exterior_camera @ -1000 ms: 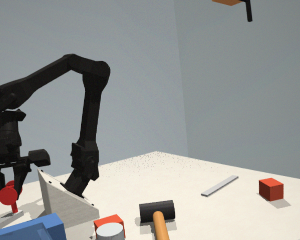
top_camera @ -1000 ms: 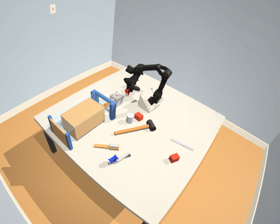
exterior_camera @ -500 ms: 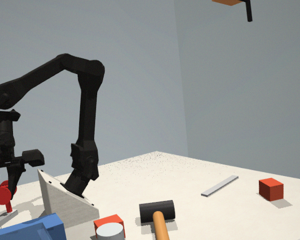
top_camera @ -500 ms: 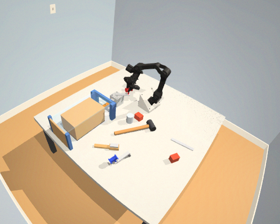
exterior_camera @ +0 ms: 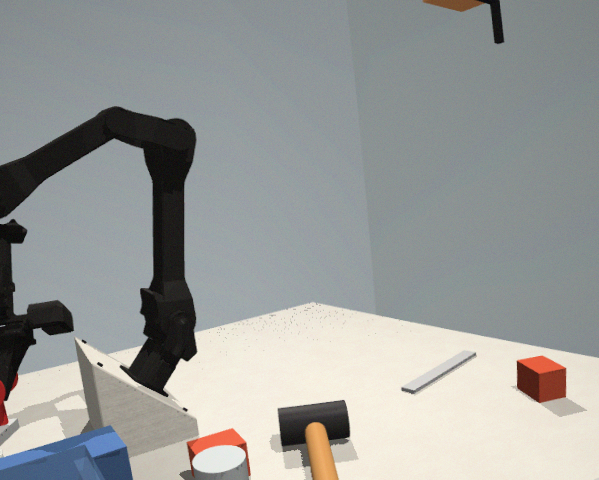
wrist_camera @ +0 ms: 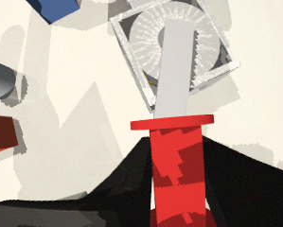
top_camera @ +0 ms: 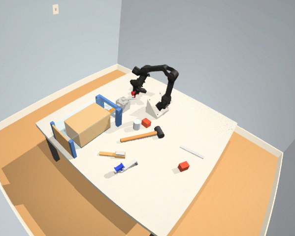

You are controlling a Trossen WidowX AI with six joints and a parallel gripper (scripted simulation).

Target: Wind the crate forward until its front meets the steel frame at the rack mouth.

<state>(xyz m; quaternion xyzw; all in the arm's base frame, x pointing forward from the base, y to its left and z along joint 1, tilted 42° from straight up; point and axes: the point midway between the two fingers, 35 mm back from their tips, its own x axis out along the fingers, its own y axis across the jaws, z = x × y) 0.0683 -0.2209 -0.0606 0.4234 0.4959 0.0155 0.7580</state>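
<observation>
Now: the grey crank bar 3 cm below my gripper tip, 2 cm to the right of it and 2 cm ahead of it. The rest, counted from my gripper tip: grey winch (10 cm below, 6 cm to the right, 5 cm ahead); blue frame (23 cm ahead, 6 cm to the right, 3 cm below); red knob (1 cm to the left, 1 cm behind).
</observation>
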